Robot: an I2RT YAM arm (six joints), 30 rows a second.
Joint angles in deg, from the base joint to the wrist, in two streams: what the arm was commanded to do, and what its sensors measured. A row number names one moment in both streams.
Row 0, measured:
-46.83, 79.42, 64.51, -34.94, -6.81, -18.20
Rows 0 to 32, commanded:
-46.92, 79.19, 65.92, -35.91, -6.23, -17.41
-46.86, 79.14, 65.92, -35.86, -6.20, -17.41
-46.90, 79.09, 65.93, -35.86, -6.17, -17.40
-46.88, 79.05, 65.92, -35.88, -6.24, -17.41
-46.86, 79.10, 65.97, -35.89, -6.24, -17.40
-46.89, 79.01, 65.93, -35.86, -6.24, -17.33
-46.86, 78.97, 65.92, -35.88, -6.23, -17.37
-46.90, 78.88, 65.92, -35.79, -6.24, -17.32
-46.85, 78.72, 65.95, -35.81, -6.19, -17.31
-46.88, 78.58, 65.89, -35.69, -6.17, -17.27
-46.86, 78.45, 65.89, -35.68, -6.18, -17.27
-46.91, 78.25, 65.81, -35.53, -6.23, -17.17
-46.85, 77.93, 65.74, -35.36, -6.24, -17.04
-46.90, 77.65, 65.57, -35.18, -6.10, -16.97
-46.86, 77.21, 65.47, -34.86, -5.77, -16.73
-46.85, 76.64, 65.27, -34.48, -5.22, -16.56
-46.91, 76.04, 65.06, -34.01, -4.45, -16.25
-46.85, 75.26, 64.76, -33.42, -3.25, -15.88
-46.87, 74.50, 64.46, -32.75, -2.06, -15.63
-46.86, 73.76, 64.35, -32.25, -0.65, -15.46
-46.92, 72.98, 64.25, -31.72, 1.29, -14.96
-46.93, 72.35, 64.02, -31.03, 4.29, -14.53
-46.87, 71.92, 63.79, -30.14, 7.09, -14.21
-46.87, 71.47, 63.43, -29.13, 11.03, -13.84
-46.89, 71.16, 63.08, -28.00, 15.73, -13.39
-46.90, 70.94, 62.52, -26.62, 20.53, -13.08
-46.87, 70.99, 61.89, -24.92, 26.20, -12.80
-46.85, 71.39, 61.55, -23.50, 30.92, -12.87
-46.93, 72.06, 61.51, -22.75, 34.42, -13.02
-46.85, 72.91, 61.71, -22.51, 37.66, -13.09
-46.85, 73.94, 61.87, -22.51, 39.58, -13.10
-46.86, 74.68, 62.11, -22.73, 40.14, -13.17
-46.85, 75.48, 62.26, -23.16, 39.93, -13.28
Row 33, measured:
-46.83, 73.65, 62.65, -24.25, 29.95, -14.55
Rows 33 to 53, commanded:
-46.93, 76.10, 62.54, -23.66, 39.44, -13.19
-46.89, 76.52, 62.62, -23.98, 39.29, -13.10
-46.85, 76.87, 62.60, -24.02, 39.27, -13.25
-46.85, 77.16, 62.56, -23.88, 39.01, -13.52
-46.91, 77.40, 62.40, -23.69, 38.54, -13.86
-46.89, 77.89, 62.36, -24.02, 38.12, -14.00
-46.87, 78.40, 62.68, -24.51, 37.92, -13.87
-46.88, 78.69, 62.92, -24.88, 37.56, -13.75
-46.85, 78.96, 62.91, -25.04, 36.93, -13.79
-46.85, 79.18, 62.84, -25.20, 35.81, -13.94
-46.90, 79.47, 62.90, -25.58, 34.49, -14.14
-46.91, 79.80, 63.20, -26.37, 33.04, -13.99
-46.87, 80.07, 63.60, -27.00, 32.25, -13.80
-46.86, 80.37, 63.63, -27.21, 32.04, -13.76
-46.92, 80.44, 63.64, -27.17, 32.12, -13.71
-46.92, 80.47, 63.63, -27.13, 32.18, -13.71
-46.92, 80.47, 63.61, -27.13, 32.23, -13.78
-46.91, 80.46, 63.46, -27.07, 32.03, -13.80
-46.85, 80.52, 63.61, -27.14, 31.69, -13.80
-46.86, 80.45, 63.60, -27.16, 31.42, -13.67
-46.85, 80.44, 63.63, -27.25, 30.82, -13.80
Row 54, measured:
-46.89, 80.25, 62.65, -25.80, 32.14, -14.37
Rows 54 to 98, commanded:
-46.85, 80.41, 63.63, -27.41, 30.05, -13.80
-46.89, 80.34, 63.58, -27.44, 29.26, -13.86
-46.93, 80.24, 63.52, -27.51, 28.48, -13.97
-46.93, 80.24, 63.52, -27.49, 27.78, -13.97
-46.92, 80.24, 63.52, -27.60, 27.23, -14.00
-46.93, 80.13, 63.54, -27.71, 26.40, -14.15
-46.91, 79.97, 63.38, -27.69, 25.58, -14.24
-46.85, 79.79, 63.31, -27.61, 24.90, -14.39
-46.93, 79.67, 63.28, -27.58, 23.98, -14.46
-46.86, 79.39, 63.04, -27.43, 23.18, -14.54
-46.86, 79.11, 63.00, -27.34, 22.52, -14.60
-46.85, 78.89, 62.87, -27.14, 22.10, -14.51
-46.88, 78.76, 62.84, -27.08, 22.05, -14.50
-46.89, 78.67, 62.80, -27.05, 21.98, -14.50
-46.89, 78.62, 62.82, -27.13, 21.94, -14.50
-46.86, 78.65, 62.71, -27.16, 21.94, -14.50
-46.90, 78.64, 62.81, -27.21, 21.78, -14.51
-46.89, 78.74, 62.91, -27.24, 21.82, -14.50
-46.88, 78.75, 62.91, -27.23, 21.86, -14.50
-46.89, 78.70, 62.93, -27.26, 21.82, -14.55
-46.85, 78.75, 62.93, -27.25, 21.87, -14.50
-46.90, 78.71, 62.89, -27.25, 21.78, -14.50
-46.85, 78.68, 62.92, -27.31, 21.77, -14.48
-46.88, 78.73, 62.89, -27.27, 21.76, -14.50
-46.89, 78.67, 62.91, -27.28, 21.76, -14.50
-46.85, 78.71, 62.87, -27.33, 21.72, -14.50
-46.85, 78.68, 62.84, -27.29, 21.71, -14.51
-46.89, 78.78, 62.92, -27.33, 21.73, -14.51
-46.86, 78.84, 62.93, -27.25, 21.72, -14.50
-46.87, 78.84, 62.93, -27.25, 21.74, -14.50
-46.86, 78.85, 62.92, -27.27, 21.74, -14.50
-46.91, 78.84, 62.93, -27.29, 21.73, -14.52
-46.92, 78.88, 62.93, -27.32, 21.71, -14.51
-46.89, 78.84, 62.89, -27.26, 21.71, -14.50
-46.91, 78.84, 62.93, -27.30, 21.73, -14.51
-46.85, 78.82, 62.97, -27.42, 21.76, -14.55
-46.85, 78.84, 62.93, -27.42, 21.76, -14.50
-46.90, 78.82, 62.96, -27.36, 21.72, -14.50
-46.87, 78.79, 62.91, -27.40, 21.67, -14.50
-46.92, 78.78, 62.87, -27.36, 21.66, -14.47
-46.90, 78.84, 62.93, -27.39, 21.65, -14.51
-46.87, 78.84, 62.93, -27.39, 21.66, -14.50
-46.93, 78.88, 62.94, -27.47, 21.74, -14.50
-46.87, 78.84, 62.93, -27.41, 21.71, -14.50
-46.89, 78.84, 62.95, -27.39, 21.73, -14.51
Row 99, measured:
-46.89, 80.05, 62.65, -26.09, 22.00, -14.59
